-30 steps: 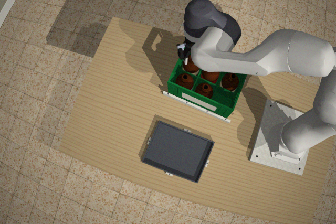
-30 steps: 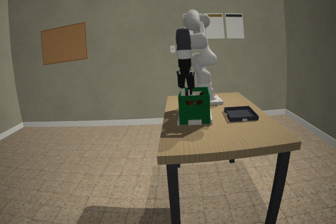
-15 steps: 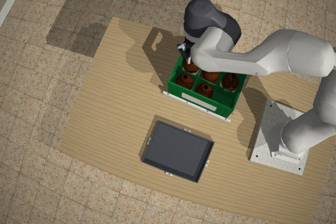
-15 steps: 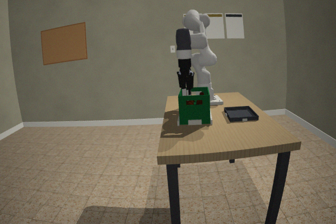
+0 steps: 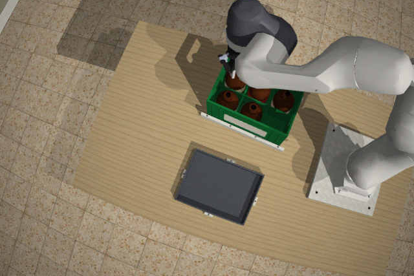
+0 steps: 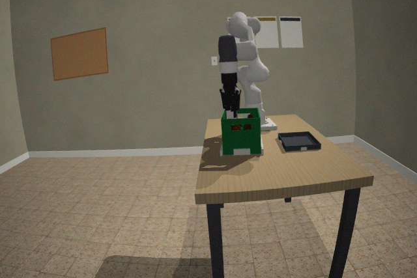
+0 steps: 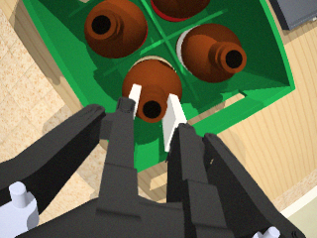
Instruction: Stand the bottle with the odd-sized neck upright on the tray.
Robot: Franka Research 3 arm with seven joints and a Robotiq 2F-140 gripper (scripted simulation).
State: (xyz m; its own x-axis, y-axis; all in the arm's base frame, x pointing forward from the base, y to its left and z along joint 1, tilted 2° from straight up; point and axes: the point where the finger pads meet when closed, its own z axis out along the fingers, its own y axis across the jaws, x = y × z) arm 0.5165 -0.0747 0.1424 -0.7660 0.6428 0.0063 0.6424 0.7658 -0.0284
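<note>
Now: the green crate 9 cm behind my hand, 4 cm to the left of it and 9 cm below it. Also, from my hand: glass bottle: 10 cm behind, 8 cm to the left, 9 cm below; then dark grey tray: 13 cm behind, 34 cm to the left, 16 cm below.
</note>
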